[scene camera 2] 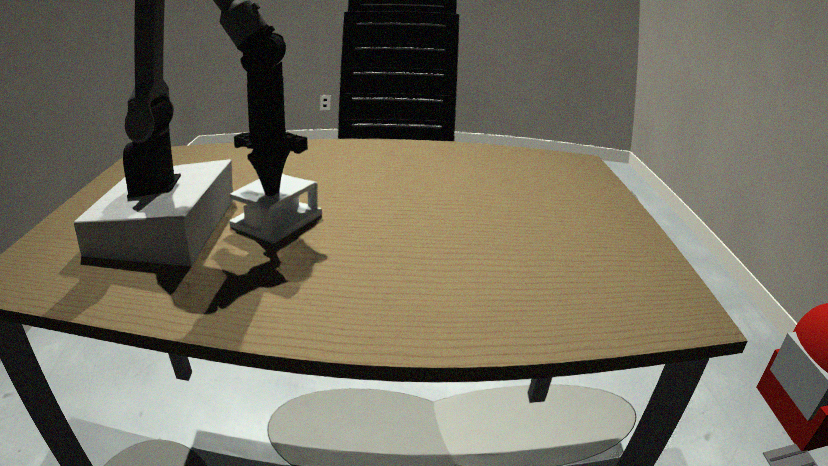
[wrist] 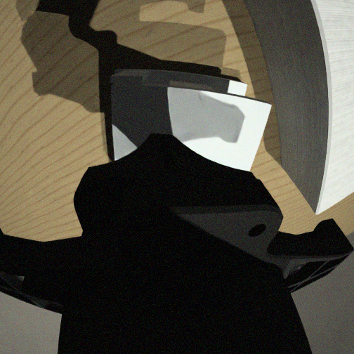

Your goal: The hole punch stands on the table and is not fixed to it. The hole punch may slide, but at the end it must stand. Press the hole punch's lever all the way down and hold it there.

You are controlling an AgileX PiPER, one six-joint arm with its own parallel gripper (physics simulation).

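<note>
The white hole punch (scene camera 2: pixel 260 214) stands upright on the table, close to the right side of the robot's pedestal. Its lever, a flat white top plate (scene camera 2: pixel 301 182) (wrist: pixel 252 127), looks nearly level above the base, with an open gap beside the post at its right end. My black gripper (scene camera 2: pixel 271 193) (wrist: pixel 159 148) is shut, with nothing seen between its fingers. It points straight down, and its tips meet the lever's top near its front edge in the scene view. In the wrist view the gripper hides part of the lever, and the contact itself is hidden.
The white pedestal block (scene camera 2: pixel 133 240) (wrist: pixel 345 100) under the arm's base stands left of the hole punch. The wooden table (scene camera 2: pixel 492 248) stretches to the right. A black slatted unit (scene camera 2: pixel 398 60) stands behind the table, and a red object (scene camera 2: pixel 814 335) is at the far right.
</note>
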